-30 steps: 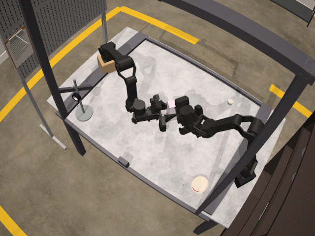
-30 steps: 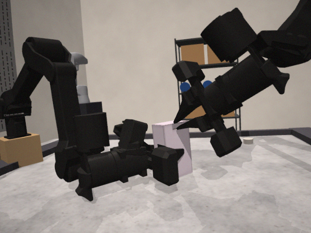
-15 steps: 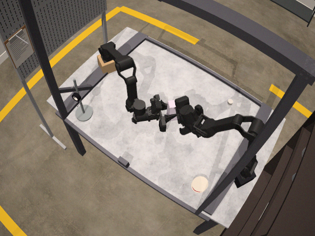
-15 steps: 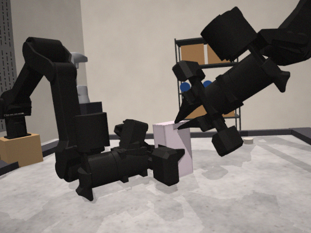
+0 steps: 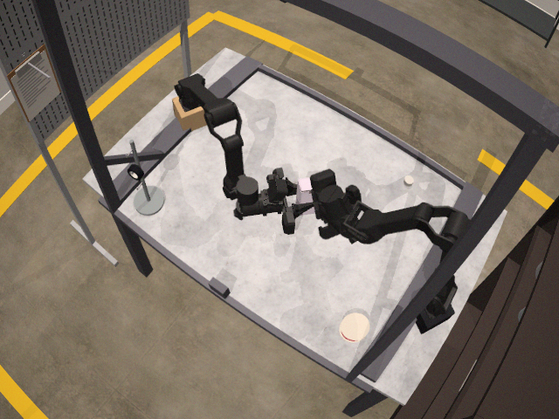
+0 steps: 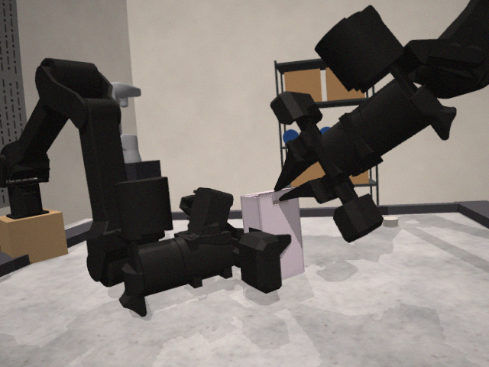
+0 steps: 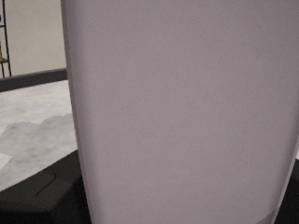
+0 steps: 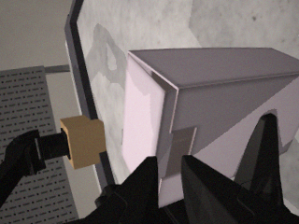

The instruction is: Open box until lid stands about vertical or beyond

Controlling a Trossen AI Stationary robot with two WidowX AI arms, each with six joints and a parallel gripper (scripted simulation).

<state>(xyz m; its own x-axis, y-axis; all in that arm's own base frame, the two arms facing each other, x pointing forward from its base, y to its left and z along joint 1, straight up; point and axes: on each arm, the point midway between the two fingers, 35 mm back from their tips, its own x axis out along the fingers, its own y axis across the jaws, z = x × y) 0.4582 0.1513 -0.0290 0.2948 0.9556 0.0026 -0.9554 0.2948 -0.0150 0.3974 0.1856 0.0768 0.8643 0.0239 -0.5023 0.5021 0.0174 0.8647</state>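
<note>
Now: left hand 20 mm below the carton, 20 mm short of it and 10 mm to the left of it.
</note>
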